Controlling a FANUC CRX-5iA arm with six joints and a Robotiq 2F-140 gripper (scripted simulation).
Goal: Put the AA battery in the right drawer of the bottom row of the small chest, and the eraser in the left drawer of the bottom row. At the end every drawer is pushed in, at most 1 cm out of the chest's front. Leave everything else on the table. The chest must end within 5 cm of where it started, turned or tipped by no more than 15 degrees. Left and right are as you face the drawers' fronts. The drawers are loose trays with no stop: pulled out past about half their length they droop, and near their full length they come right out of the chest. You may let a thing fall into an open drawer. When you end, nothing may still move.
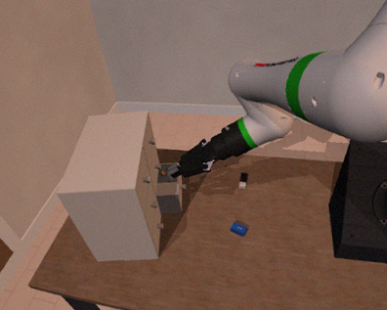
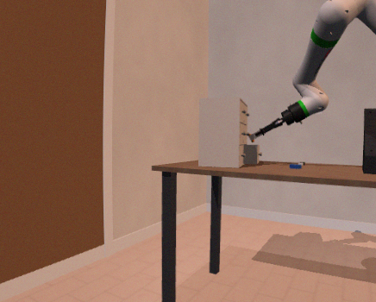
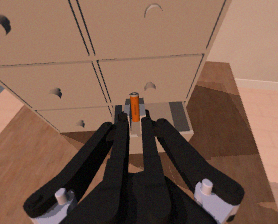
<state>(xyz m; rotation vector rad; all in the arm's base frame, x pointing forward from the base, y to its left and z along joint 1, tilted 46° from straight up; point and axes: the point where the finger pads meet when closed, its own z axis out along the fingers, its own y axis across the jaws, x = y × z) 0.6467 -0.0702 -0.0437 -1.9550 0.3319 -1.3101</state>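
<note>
The orange AA battery lies 20 mm ahead of my hand and 10 mm below it. Also, from my hand: blue AA battery 210 mm behind, 140 mm below, 90 mm to the left; then eraser 220 mm behind, 140 mm below, 110 mm to the right.
</note>
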